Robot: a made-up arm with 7 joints.
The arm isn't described. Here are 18 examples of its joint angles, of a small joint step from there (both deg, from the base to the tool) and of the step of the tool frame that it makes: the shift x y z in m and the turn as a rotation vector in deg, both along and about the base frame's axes.
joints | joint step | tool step
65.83 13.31 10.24 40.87 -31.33 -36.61 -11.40 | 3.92 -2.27 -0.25 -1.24 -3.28 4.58 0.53 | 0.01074 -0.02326 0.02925 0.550 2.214 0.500
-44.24 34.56 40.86 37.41 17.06 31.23 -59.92 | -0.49 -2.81 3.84 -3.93 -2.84 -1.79 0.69 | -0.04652 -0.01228 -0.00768 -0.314 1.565 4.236
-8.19 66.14 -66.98 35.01 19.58 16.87 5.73 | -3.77 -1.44 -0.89 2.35 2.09 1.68 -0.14 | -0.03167 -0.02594 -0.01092 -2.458 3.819 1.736
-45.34 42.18 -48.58 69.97 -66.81 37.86 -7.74 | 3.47 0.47 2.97 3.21 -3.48 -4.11 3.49 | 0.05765 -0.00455 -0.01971 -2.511 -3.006 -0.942
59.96 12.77 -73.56 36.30 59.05 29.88 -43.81 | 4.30 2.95 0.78 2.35 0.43 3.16 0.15 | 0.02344 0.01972 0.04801 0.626 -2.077 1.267
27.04 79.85 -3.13 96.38 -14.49 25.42 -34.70 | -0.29 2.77 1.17 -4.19 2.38 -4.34 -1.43 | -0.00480 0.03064 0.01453 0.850 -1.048 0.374
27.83 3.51 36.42 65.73 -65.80 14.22 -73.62 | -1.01 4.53 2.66 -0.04 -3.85 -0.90 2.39 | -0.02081 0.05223 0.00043 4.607 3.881 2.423
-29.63 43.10 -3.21 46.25 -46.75 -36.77 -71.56 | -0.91 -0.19 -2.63 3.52 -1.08 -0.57 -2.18 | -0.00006 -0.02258 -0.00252 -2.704 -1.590 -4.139
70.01 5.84 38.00 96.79 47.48 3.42 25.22 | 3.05 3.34 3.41 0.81 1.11 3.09 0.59 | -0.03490 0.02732 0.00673 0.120 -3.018 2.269
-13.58 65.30 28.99 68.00 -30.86 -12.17 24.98 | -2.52 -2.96 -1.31 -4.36 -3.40 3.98 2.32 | -0.02942 0.01280 -0.05415 -2.027 9.132 8.203
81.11 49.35 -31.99 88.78 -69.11 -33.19 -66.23 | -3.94 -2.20 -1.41 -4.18 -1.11 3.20 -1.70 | 0.03199 0.00068 -0.04593 -3.564 4.442 0.968
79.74 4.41 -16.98 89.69 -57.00 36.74 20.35 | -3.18 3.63 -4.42 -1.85 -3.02 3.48 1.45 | 0.03658 0.00155 -0.04617 3.123 7.048 6.704
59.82 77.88 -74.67 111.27 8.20 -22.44 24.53 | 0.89 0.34 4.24 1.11 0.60 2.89 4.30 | 0.00921 -0.00278 0.02968 2.735 -1.809 0.963
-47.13 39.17 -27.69 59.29 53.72 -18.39 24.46 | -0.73 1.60 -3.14 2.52 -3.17 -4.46 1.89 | -0.01190 -0.01405 0.01101 -3.881 -3.558 -6.682
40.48 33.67 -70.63 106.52 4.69 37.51 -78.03 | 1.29 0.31 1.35 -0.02 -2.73 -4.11 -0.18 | 0.01120 0.00286 0.01289 -1.948 -5.889 -1.760
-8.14 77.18 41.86 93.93 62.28 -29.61 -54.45 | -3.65 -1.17 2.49 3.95 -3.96 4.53 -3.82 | 0.00355 -0.01903 -0.00772 0.202 3.779 2.607
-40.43 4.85 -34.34 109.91 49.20 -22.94 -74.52 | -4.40 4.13 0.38 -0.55 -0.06 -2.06 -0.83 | -0.03027 0.01279 -0.01943 3.890 4.478 -0.525
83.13 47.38 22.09 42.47 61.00 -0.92 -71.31 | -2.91 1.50 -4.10 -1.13 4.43 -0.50 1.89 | 0.01512 -0.00056 -0.01697 1.902 2.499 -1.562
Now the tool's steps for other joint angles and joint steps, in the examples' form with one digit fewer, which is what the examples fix.
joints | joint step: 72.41 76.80 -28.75 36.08 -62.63 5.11 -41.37 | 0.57 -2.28 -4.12 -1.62 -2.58 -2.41 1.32
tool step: 0.0181 -0.0084 -0.0280 -0.55 7.40 -2.00
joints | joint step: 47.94 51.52 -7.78 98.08 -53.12 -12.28 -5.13 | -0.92 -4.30 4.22 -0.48 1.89 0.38 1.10
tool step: -0.0004 -0.0031 0.0076 -6.58 -0.73 -1.74
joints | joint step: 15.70 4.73 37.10 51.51 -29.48 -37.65 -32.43 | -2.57 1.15 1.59 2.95 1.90 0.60 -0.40
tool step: -0.0173 0.0253 0.0055 0.84 -0.60 3.37
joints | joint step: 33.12 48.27 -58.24 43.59 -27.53 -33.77 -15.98 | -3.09 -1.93 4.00 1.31 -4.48 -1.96 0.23
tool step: -0.0085 -0.0184 -0.0104 -1.15 0.71 -3.90
